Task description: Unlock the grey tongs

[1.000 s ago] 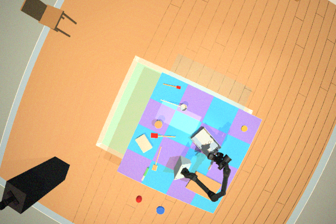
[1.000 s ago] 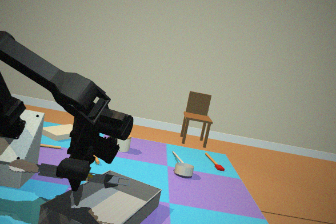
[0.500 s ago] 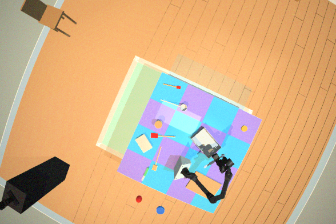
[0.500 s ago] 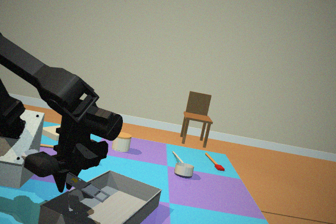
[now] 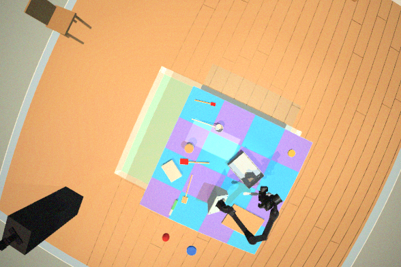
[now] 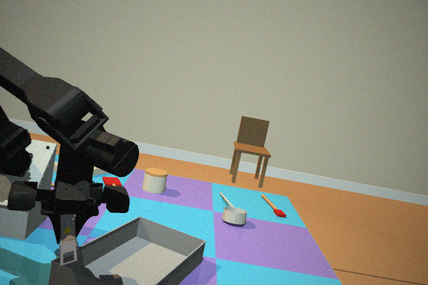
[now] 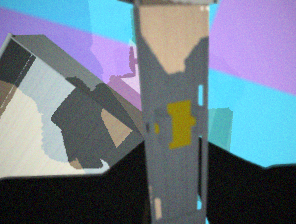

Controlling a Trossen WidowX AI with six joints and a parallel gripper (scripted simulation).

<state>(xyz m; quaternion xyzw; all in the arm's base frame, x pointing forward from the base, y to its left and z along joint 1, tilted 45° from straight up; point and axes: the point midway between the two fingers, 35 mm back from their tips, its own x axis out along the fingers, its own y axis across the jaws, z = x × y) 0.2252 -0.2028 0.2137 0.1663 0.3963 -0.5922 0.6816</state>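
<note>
Right now my gripper tip is 4 cm below the yellow lock piece, 3 cm to the left of it and 1 cm short of it. Also, from my gripper tip: lidded canister (73 cm to the left, 9 cm below, 9 cm ahead); wooden board (38 cm behind, 12 cm below, 7 cm to the right); roasting tin (16 cm to the left, 11 cm ahead, 10 cm below).
</note>
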